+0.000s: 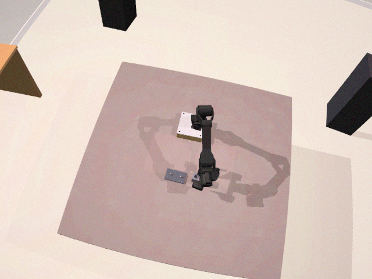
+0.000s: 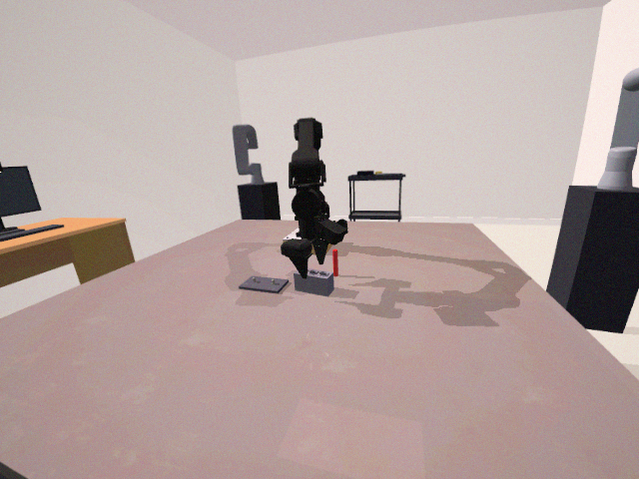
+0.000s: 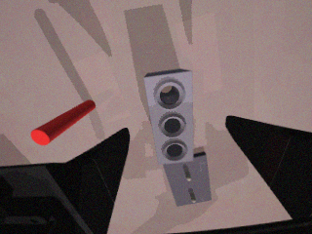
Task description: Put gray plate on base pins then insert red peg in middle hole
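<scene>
Now: the gray plate 2 cm below my gripper tip. Also, from my gripper tip: red peg (10 cm behind, 2 cm to the left, 2 cm below).
</scene>
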